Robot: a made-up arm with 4 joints.
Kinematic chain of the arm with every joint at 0, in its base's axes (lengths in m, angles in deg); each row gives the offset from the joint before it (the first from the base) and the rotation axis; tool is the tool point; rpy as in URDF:
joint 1: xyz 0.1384 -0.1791 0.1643 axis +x
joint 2: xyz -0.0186 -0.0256 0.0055 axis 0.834 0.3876 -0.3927
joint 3: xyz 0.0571 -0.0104 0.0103 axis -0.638 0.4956 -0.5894
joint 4: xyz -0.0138 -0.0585 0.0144 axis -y
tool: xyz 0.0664 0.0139 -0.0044 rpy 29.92 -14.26 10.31
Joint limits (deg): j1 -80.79..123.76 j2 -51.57..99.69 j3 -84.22..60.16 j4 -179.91..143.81
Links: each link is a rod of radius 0.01 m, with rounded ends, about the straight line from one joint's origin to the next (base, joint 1, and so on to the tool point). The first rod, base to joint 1, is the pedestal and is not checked.
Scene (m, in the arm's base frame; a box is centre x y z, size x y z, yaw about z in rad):
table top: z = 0
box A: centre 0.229 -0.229 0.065 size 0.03 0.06 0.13 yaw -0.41
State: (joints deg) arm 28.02 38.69 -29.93 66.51
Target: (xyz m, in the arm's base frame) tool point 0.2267 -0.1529 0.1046
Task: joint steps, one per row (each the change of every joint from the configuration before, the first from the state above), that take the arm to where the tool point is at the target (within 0.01 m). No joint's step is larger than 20 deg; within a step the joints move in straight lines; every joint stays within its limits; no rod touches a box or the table.
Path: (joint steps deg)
1: -4.03 15.25 -12.85 -3.89
2: -4.04 15.25 -12.85 -3.90
3: -4.03 15.25 -12.85 -3.89
4: -4.04 15.25 -12.86 -3.90
5: 9.53 0.00 3.10 -18.73
6: 9.53 0.00 3.09 -18.73
7: 9.53 0.00 3.09 -18.73
8: 9.53 0.00 3.09 -18.73
9: 5.74 -15.41 3.61 -3.33
10: 5.73 -15.40 3.62 -3.34
11: 5.73 -15.41 3.61 -3.33
12: 5.74 -15.41 3.61 -3.33

